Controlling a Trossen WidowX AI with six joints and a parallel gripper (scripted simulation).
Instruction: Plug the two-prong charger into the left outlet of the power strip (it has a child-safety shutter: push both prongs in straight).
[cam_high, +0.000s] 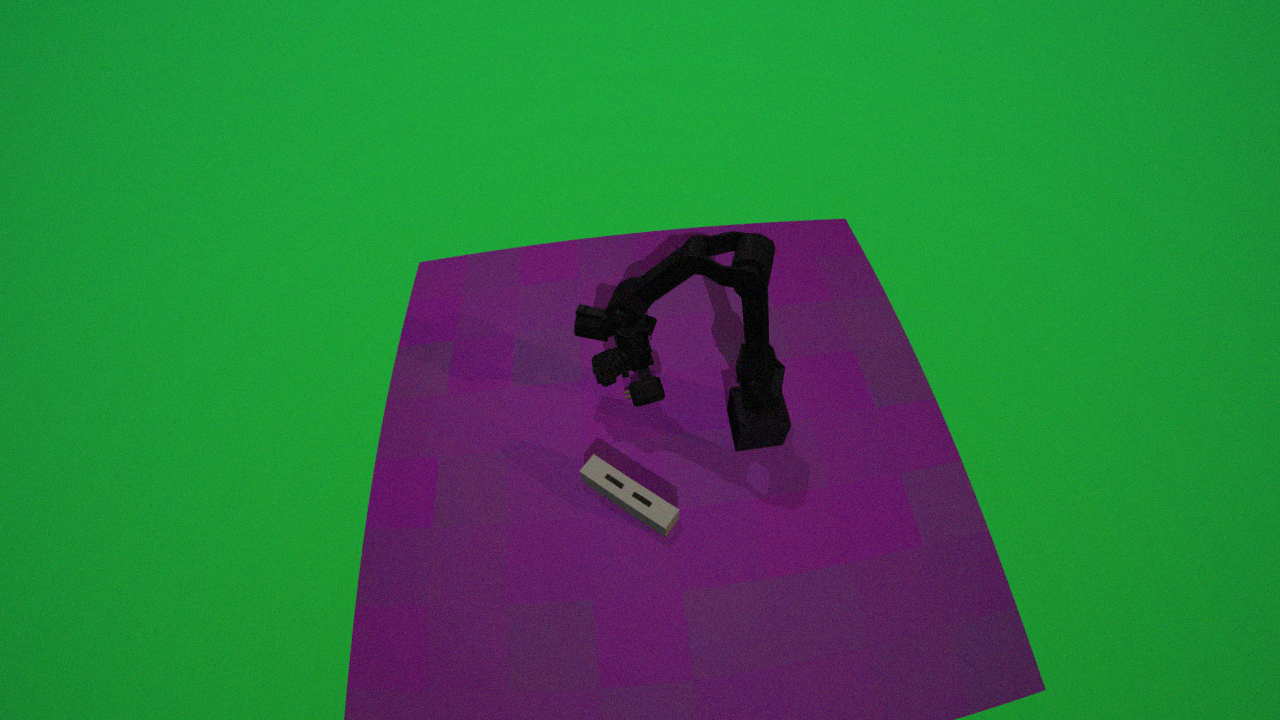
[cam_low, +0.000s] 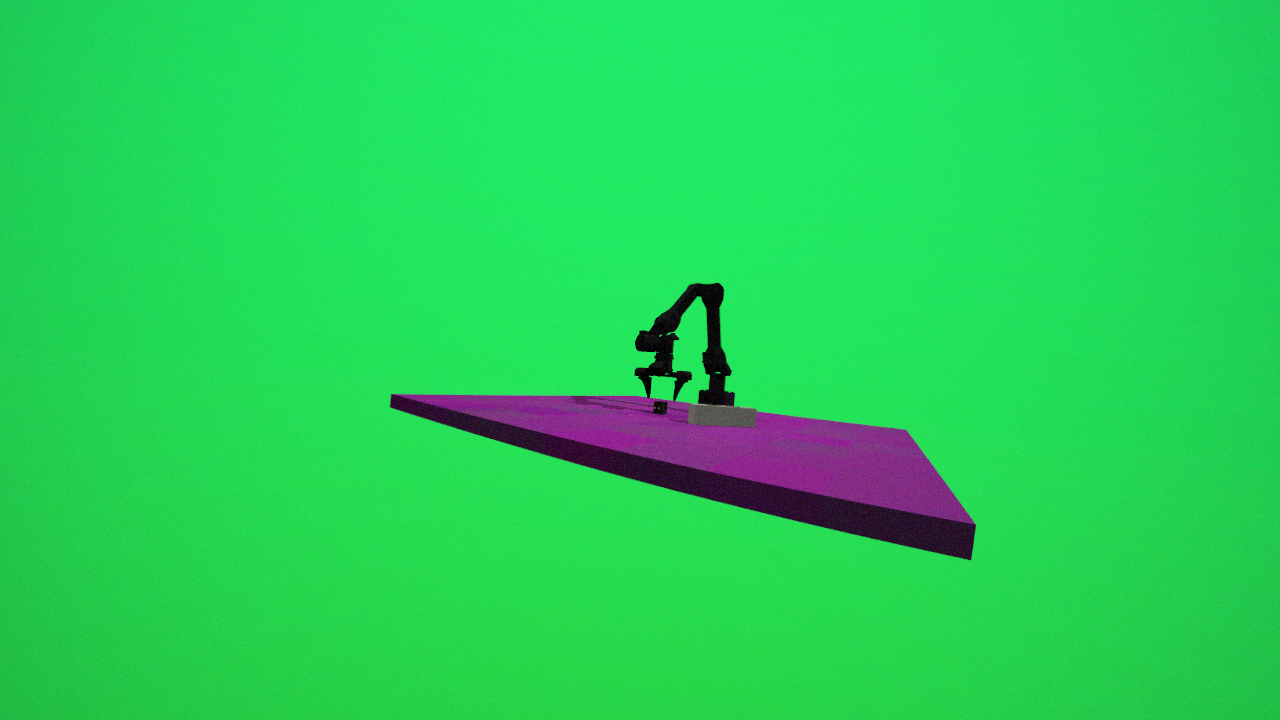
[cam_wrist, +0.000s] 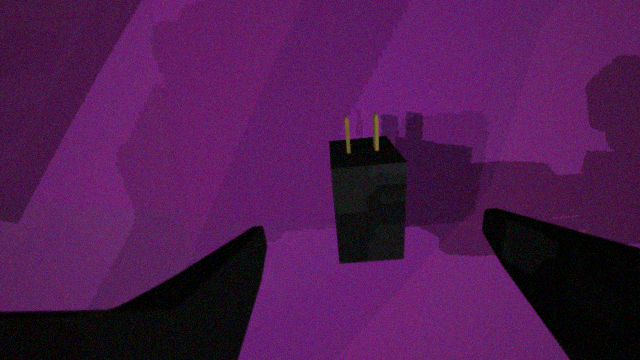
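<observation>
The two-prong charger is 2 cm ahead of my gripper tip and 3 cm below it.
</observation>
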